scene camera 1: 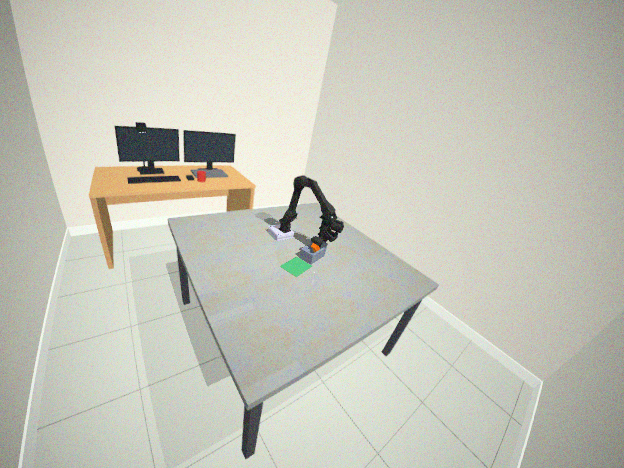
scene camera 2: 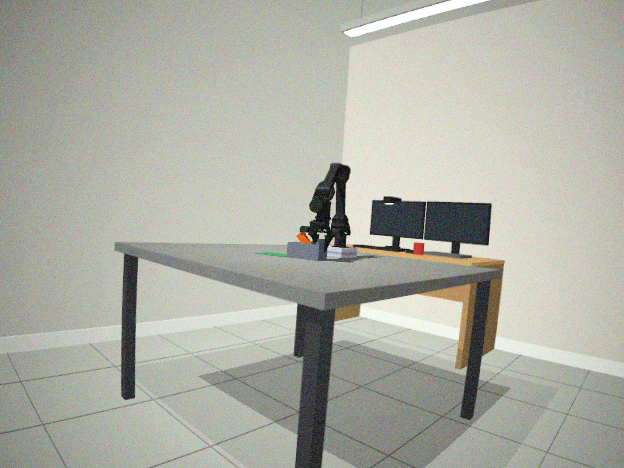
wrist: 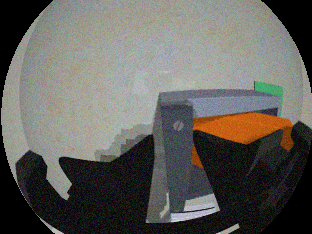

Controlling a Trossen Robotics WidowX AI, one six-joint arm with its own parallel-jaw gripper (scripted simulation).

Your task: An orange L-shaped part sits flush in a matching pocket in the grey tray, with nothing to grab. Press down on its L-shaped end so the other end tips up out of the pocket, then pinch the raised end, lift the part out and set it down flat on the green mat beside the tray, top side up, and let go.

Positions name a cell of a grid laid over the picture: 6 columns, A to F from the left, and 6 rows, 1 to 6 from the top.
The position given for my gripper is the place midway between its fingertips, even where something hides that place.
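Visible: my gripper (wrist: D4); an orange L-shaped part (wrist: E4).
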